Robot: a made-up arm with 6 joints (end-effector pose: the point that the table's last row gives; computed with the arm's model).
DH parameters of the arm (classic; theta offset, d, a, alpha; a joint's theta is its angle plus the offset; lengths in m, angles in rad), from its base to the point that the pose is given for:
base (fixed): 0.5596 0 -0.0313 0
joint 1: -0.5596 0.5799 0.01 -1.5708
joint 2: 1.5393 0 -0.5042 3.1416
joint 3: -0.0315 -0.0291 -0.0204 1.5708
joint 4: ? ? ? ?
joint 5: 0 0.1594 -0.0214 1.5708
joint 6: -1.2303 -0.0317 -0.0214 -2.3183
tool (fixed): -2.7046 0.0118 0 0
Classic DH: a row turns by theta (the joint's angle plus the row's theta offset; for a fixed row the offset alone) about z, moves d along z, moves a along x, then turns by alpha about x.
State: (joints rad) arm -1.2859 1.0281 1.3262 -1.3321 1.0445 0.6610
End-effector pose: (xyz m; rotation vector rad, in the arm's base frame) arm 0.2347 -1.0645 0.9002 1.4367 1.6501 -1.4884
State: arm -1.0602 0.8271 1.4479 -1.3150 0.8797 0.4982
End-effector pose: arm 0.4109 -0.8919 1.1874 0.8902 1.3769 -1.3275
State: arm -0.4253 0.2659 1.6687 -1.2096 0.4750 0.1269
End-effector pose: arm 0.2978 -0.2216 1.7026 -0.1088 0.6063 -0.6953
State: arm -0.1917 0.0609 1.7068 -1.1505 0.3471 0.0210
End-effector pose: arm 0.0754 -0.0947 1.7638 -0.3039 0.3376 -0.4883
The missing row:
joint 4: 0 -0.641 0.0201 -1.5708
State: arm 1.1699 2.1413 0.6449 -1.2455 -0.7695 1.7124
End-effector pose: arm 0.1202 0.3139 -0.3873 2.4948 0.3229 -0.4646
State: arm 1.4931 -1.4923 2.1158 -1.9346 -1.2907 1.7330
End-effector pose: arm -0.2443 -1.1665 0.3891 1.4712 -0.4389 -1.0390
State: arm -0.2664 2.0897 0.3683 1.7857 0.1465 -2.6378
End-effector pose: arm 0.4787 -0.0970 -0.3507 0.4173 -2.2875 -1.1309
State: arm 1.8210 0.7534 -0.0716 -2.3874 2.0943 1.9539
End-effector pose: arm -0.3355 0.6082 0.4765 1.0696 -1.2354 1.5088
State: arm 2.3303 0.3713 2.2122 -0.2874 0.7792 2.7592
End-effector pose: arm 0.0576 0.0575 1.6767 -0.5291 1.9192 -1.0120
